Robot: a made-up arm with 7 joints. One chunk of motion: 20 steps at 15 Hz.
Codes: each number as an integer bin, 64 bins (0 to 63) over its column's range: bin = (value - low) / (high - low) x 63, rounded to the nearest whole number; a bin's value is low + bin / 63 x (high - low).
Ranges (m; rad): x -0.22..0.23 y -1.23..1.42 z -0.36..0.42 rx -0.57..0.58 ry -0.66..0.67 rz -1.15..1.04
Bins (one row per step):
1: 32 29 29 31 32 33
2: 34 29 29 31 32 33
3: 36 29 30 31 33 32
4: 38 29 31 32 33 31
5: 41 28 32 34 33 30
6: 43 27 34 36 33 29
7: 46 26 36 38 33 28
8: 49 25 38 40 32 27
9: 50 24 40 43 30 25
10: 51 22 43 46 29 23
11: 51 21 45 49 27 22
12: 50 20 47 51 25 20
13: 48 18 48 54 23 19
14: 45 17 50 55 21 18
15: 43 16 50 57 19 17
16: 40 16 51 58 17 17
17: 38 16 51 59 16 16
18: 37 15 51 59 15 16
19: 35 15 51 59 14 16
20: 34 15 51 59 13 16
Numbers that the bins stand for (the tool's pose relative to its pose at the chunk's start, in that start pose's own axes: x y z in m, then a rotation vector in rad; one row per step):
1: 0.0086 -0.0102 -0.0010 -0.0041 0.0156 -0.0029
2: 0.0229 -0.0102 -0.0010 -0.0041 0.0156 -0.0029
3: 0.0371 -0.0102 0.0114 -0.0041 0.0367 -0.0376
4: 0.0514 -0.0102 0.0238 0.0141 0.0367 -0.0724
5: 0.0729 -0.0522 0.0362 0.0506 0.0367 -0.1071
6: 0.0871 -0.0943 0.0610 0.0871 0.0367 -0.1419
7: 0.1086 -0.1363 0.0857 0.1237 0.0367 -0.1767
8: 0.1300 -0.1784 0.1105 0.1602 0.0156 -0.2114
9: 0.1371 -0.2205 0.1352 0.2149 -0.0267 -0.2810
10: 0.1443 -0.3046 0.1724 0.2697 -0.0478 -0.3505
11: 0.1443 -0.3467 0.1971 0.3244 -0.0900 -0.3852
12: 0.1371 -0.3887 0.2219 0.3610 -0.1322 -0.4548
13: 0.1229 -0.4729 0.2343 0.4157 -0.1744 -0.4895
14: 0.1014 -0.5149 0.2590 0.4340 -0.2167 -0.5243
15: 0.0871 -0.5570 0.2590 0.4705 -0.2589 -0.5590
16: 0.0657 -0.5570 0.2714 0.4887 -0.3011 -0.5590
17: 0.0514 -0.5570 0.2714 0.5070 -0.3222 -0.5938
18: 0.0443 -0.5990 0.2714 0.5070 -0.3433 -0.5938
19: 0.0300 -0.5990 0.2714 0.5070 -0.3644 -0.5938
20: 0.0229 -0.5990 0.2714 0.5070 -0.3856 -0.5938

